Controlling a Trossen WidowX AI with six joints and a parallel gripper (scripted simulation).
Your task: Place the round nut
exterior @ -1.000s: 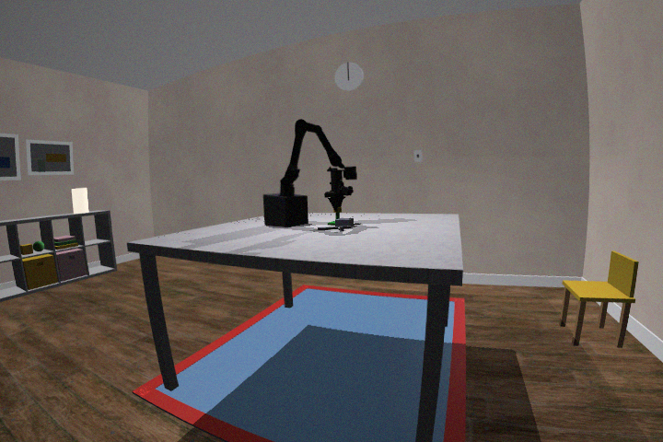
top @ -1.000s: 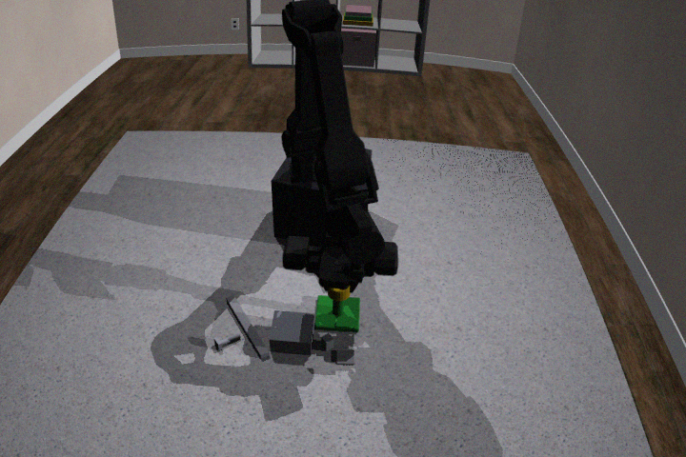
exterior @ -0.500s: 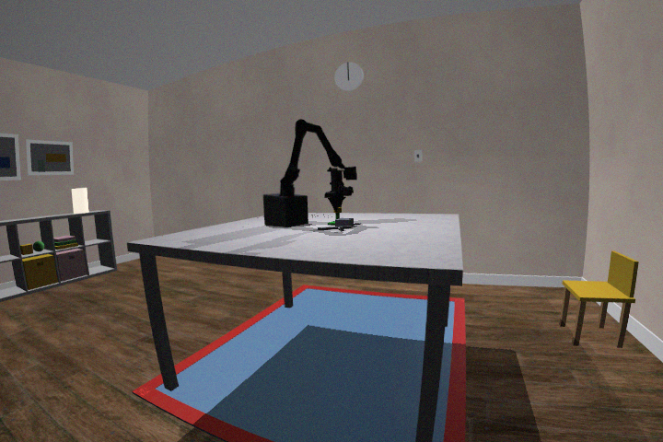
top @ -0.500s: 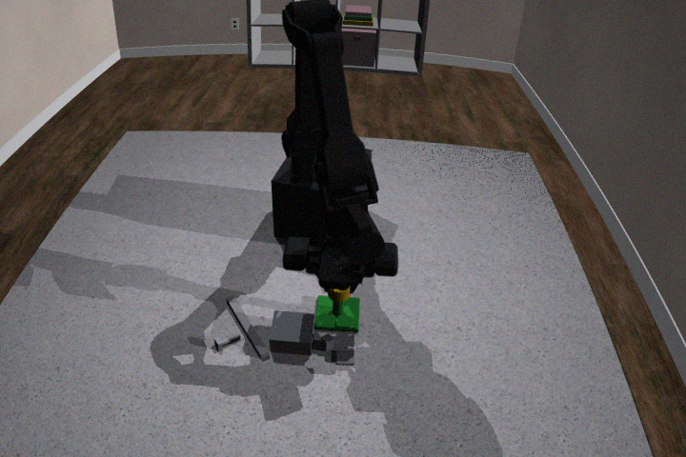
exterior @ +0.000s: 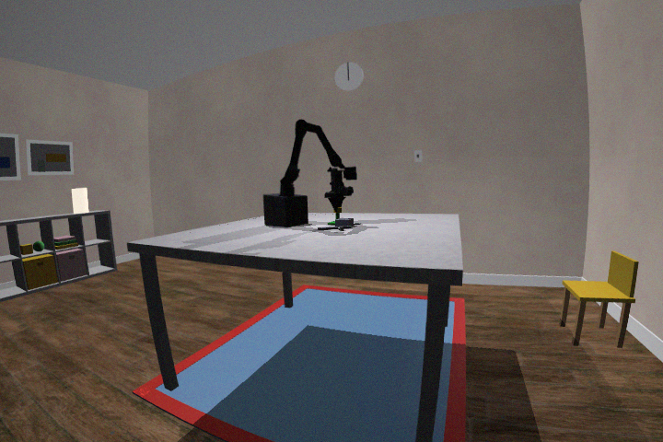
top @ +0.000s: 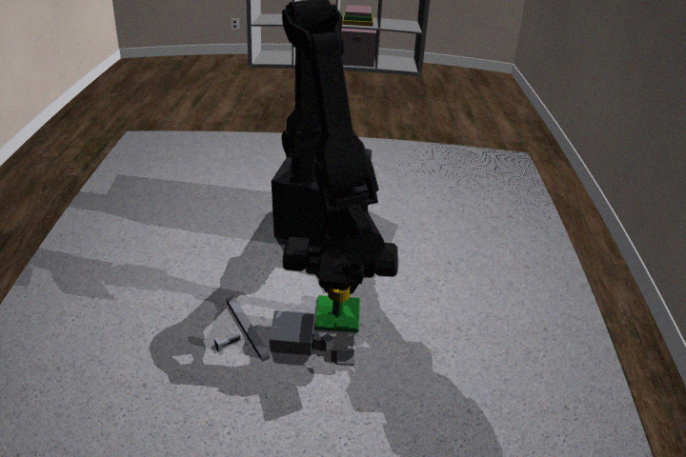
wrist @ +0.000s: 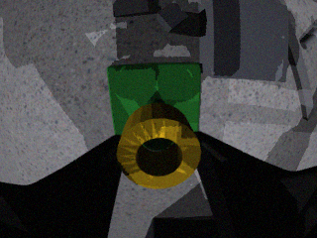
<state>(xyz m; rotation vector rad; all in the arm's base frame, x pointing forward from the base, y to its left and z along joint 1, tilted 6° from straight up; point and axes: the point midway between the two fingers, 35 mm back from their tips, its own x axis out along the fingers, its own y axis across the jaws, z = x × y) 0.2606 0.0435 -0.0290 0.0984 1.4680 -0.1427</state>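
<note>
My hand is 9 cm above the small dark piece, 7 cm short of it and 3 cm to the left of it. The rest, counted from my hand: thin bar: 17 cm to the right, 10 cm below, 2 cm ahead; then small grey square: 10 cm below, 10 cm ahead; then grey block: 9 cm to the right, 8 cm below, 5 cm ahead.
</note>
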